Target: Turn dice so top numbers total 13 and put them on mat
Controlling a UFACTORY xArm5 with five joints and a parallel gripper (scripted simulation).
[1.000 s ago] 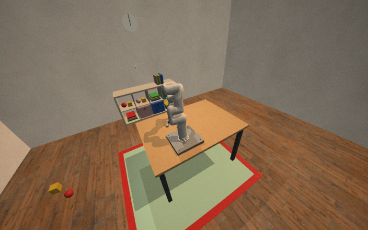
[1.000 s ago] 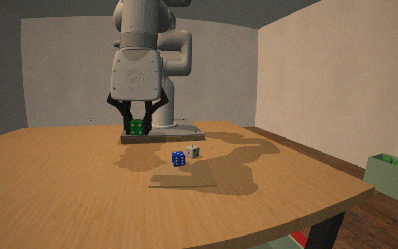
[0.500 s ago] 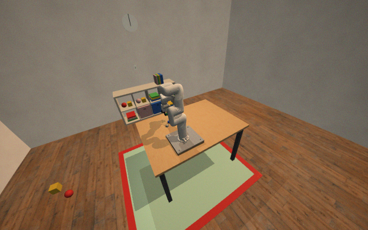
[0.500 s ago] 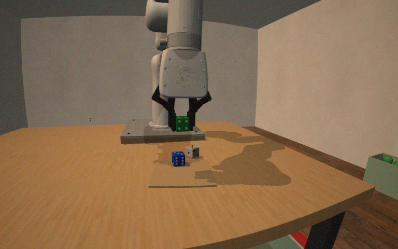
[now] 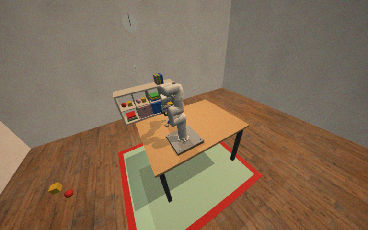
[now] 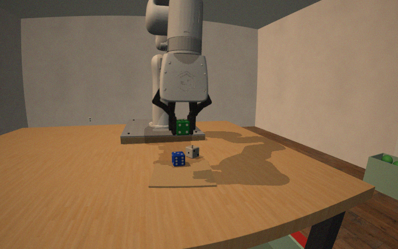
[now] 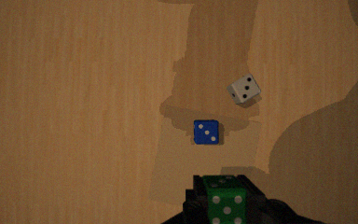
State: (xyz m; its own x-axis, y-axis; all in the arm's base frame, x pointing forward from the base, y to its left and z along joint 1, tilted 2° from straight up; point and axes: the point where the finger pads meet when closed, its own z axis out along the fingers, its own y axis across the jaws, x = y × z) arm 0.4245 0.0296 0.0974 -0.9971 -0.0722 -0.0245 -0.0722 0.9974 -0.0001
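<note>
Right now the tan mat is 120 mm below my hand. The rest, counted from my hand: green die 10 mm below; blue die 100 mm below, 50 mm behind; white die 110 mm behind, 100 mm below, 40 mm to the left.
</note>
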